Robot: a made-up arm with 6 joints.
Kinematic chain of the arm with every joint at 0, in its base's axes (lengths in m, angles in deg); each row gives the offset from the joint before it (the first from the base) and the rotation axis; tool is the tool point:
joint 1: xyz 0 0 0.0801 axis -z
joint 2: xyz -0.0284 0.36 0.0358 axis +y
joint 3: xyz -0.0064 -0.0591 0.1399 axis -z
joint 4: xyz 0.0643 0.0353 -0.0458 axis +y
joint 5: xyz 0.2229 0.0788 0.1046 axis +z
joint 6: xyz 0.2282 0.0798 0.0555 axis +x
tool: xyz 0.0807 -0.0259 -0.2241
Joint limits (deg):
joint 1: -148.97..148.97
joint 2: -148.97..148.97
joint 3: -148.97..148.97
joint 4: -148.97..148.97
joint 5: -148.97..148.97
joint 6: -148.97..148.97
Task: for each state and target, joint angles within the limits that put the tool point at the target. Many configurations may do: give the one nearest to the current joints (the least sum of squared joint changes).
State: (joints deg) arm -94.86 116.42 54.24 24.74 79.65 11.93
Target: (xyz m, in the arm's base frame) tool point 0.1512 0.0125 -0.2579
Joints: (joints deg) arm -105.52 96.44 90.09 -0.90 54.38 -8.00
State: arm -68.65 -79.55 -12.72 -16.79 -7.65 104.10
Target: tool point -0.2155 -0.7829 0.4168
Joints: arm -92.19 -110.20 21.01 -29.69 -40.28 108.18
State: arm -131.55 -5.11 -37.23 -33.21 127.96 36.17
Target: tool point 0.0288 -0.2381 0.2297
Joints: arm -148.97 -1.64 -56.49 -20.09 147.61 80.21
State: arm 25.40 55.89 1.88 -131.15 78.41 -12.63
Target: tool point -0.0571 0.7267 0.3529
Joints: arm -13.41 48.05 -3.22 -140.87 90.48 -7.87
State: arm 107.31 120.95 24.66 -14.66 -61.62 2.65
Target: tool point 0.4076 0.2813 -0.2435
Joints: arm 118.50 140.25 1.79 1.97 -49.17 9.64
